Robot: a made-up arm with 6 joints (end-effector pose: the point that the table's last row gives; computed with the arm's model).
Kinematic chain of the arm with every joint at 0, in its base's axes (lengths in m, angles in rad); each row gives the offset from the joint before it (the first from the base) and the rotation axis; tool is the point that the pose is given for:
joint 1: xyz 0 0 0.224 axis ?
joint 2: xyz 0 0.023 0 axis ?
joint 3: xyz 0 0 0.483 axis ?
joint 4: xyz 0 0 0.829 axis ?
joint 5: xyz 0 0 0 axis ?
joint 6: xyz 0 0 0.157 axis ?
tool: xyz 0 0 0
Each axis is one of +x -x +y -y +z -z.
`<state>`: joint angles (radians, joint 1 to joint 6).
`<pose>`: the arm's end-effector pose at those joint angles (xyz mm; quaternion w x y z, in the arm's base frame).
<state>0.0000 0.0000 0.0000 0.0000 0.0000 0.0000</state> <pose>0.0 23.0 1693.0 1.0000 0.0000 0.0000 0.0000</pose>
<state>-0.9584 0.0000 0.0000 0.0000 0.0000 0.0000</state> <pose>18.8 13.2 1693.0 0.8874 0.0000 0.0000 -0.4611</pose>
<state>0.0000 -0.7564 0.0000 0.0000 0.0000 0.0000</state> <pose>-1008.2 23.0 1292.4 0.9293 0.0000 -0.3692 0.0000</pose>
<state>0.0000 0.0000 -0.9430 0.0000 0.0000 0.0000</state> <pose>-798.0 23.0 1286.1 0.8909 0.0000 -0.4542 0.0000</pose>
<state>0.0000 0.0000 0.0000 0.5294 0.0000 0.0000</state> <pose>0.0 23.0 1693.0 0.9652 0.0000 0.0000 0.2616</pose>
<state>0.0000 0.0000 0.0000 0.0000 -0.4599 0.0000</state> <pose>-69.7 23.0 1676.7 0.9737 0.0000 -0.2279 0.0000</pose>
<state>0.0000 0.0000 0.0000 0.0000 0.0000 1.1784</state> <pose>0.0 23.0 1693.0 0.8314 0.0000 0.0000 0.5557</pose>
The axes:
joint 1: +z
joint 2: +y
joint 3: +y
joint 4: +z
joint 5: +y
joint 6: +z

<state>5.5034 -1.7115 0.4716 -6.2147 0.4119 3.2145</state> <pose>-960.6 988.3 531.6 0.2949 -0.3556 0.1892 0.8665</pose>
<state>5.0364 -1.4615 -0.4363 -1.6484 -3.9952 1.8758</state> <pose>-460.8 1073.7 34.9 0.5203 0.1377 -0.6349 0.5542</pose>
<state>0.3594 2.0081 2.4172 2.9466 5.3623 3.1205</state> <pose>-452.0 -171.1 -124.6 0.8783 0.1790 -0.4232 0.1322</pose>
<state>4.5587 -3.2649 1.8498 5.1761 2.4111 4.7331</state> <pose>27.6 640.1 -98.6 0.1264 0.5287 0.3617 -0.7574</pose>
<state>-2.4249 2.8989 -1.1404 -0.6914 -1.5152 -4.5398</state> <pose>-644.3 -724.4 -282.5 0.8877 0.2655 0.2385 -0.2910</pose>
